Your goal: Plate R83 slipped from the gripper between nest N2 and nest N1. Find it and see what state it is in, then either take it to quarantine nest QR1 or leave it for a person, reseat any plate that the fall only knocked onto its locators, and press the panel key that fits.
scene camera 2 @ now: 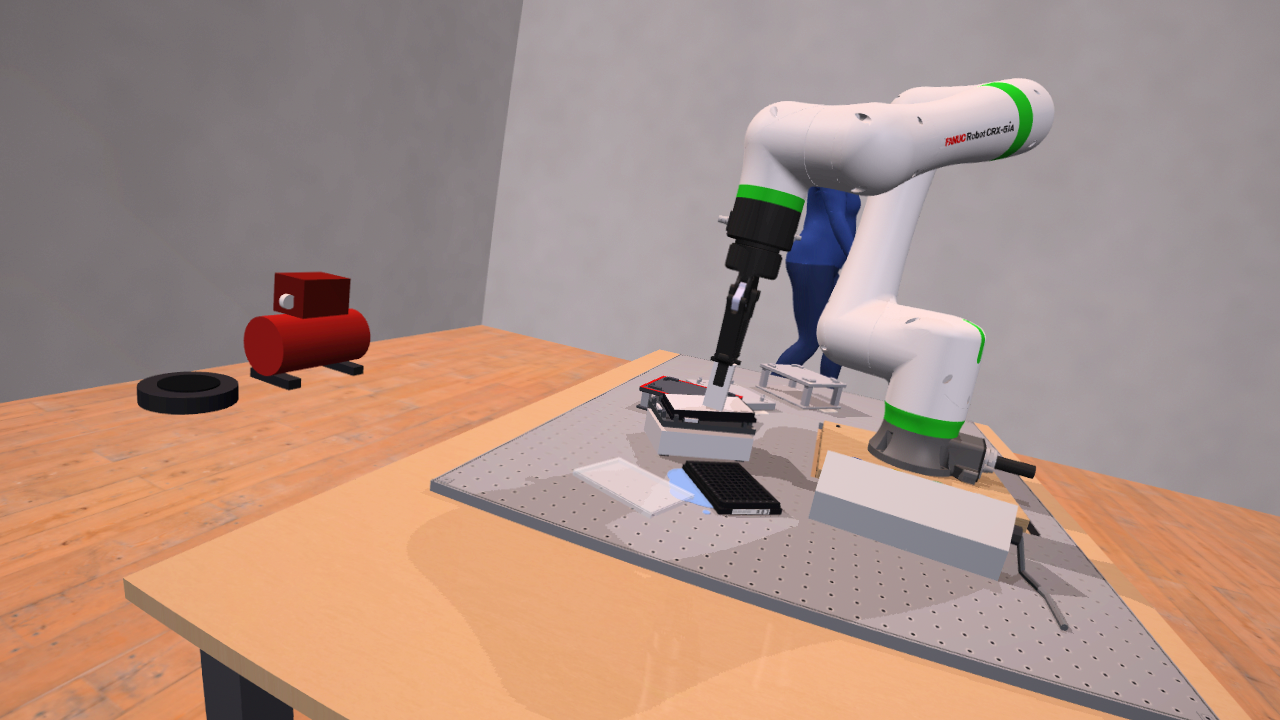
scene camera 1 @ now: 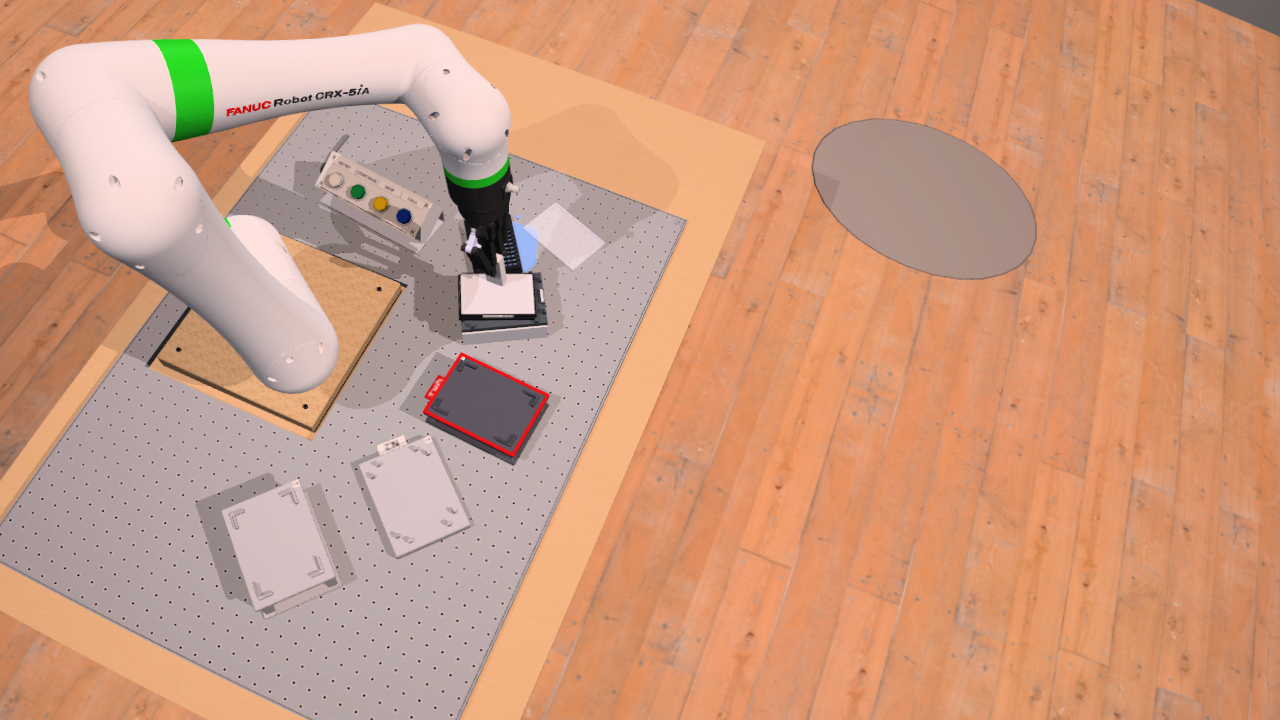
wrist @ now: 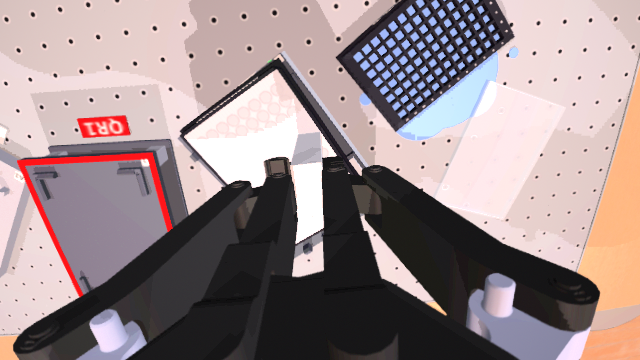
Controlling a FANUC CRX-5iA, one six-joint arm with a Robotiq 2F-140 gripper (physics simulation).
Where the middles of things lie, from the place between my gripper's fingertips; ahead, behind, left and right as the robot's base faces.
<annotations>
My gripper is now 2 cm to the left of the white-topped plate (scene camera 1: 479,299), 1 cm short of it and 1 cm above it. From my hand the other things lie so: nest N2 (scene camera 1: 415,500): 36 cm to the right, 10 cm ahead, 6 cm below; clear lid (scene camera 2: 644,492): 18 cm to the left, 7 cm below, 2 cm ahead.
</annotations>
